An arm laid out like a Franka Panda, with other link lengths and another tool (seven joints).
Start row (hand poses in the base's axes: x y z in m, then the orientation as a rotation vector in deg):
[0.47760 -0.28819 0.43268 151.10 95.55 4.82]
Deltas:
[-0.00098 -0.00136 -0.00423 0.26 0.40 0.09]
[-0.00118 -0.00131 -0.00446 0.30 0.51 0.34]
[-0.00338 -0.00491 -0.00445 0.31 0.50 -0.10]
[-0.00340 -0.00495 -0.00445 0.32 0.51 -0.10]
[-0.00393 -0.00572 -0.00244 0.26 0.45 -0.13]
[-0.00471 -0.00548 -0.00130 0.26 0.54 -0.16]
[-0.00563 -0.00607 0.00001 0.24 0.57 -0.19]
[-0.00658 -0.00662 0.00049 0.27 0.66 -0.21]
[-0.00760 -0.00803 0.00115 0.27 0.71 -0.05]
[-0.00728 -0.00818 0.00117 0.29 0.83 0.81]
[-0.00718 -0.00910 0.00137 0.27 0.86 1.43]
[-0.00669 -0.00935 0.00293 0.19 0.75 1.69]
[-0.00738 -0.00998 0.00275 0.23 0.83 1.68]
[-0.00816 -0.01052 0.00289 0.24 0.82 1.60]
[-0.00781 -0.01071 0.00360 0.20 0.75 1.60]
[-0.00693 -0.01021 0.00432 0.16 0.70 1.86]
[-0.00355 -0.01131 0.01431 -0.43 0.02 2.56]
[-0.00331 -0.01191 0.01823 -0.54 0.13 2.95]
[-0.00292 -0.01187 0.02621 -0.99 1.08 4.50]
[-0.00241 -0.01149 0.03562 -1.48 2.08 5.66]
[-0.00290 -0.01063 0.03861 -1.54 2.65 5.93]
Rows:
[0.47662 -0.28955 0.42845 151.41 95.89 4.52]
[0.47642 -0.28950 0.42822 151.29 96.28 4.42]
[0.47422 -0.29310 0.42823 151.65 95.69 4.43]
[0.47420 -0.29314 0.42823 151.66 95.70 4.43]
[0.47367 -0.29391 0.43024 151.61 95.61 4.45]
[0.47289 -0.29367 0.43138 151.68 95.60 4.33]
[0.47197 -0.29426 0.43269 151.70 95.56 4.28]
[0.47102 -0.29481 0.43317 151.78 95.57 4.18]
[0.47000 -0.29622 0.43383 151.68 95.80 4.12]
[0.47032 -0.29637 0.43385 151.05 96.99 4.00]
[0.47042 -0.29729 0.43405 150.53 97.82 3.95]
[0.47091 -0.29754 0.43561 150.21 98.10 4.03]
[0.47022 -0.29817 0.43543 150.28 98.12 3.96]
[0.46944 -0.29871 0.43557 150.35 98.02 3.98]
[0.46979 -0.29890 0.43628 150.29 97.98 4.04]
[0.47067 -0.29840 0.43700 150.02 98.30 4.07]
[0.47405 -0.29950 0.44699 148.69 98.77 4.47]
[0.47429 -0.30010 0.45091 148.34 99.26 4.24]
[0.47468 -0.30006 0.45889 147.14 101.38 2.64]
[0.47519 -0.29968 0.46830 146.24 102.97 0.93]
[0.47470 -0.29882 0.47129 146.21 103.47 0.13]

